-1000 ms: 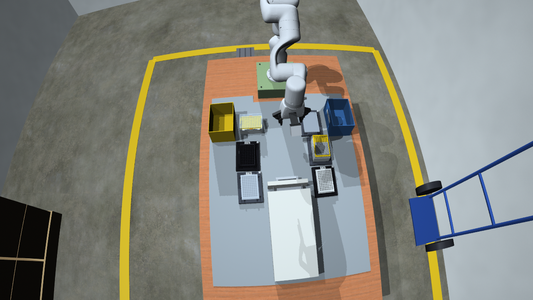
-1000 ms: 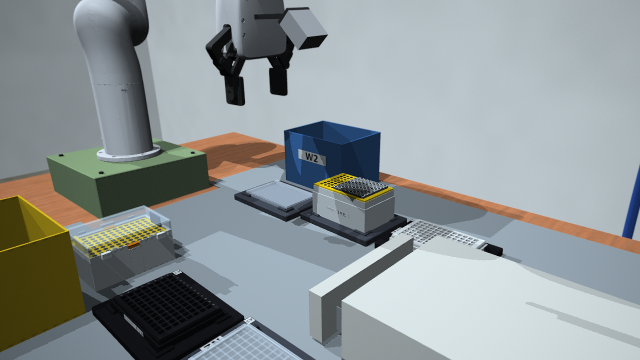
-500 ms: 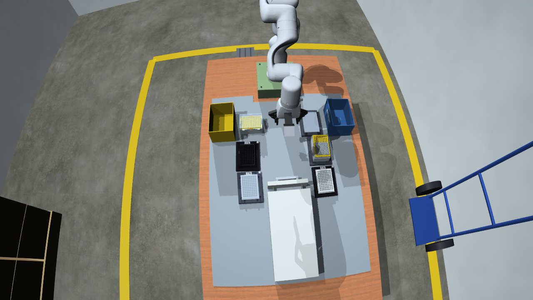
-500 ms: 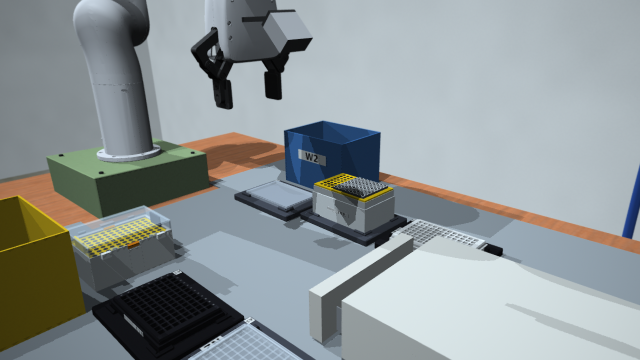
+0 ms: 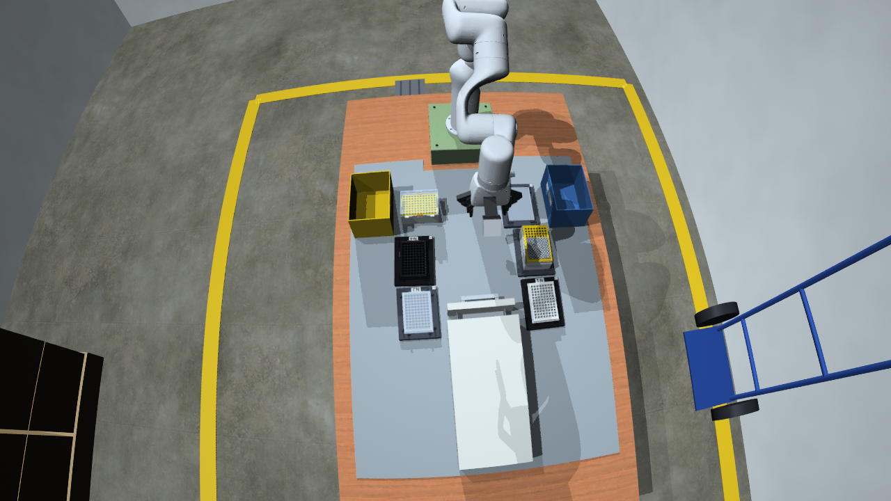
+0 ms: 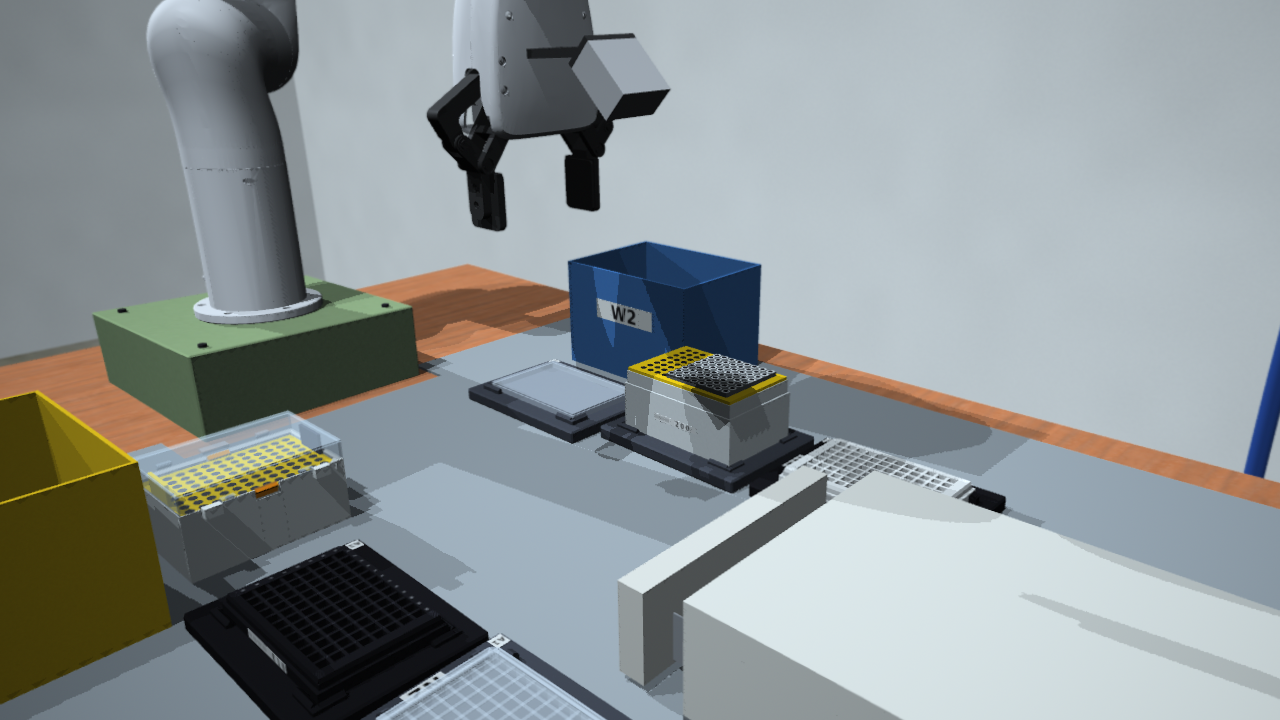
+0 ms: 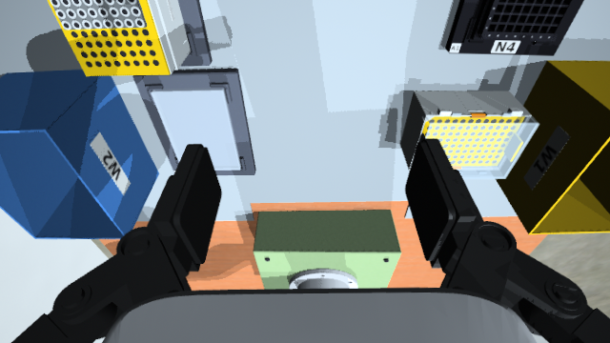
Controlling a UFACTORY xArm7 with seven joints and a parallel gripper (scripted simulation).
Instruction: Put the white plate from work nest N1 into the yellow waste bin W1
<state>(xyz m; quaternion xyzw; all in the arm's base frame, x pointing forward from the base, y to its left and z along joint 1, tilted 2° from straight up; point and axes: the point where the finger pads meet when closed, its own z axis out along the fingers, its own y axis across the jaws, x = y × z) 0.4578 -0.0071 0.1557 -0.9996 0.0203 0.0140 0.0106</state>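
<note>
Now: hand 21 cm short of the white plate, 16 cm to the right of it and 23 cm above it. Round my hand: tip box: 3 cm ahead, 16 cm to the left, 19 cm below; black nest N1: 21 cm ahead, 16 cm to the left, 24 cm below; black plate: 2 cm ahead, 21 cm to the right, 23 cm below.
</note>
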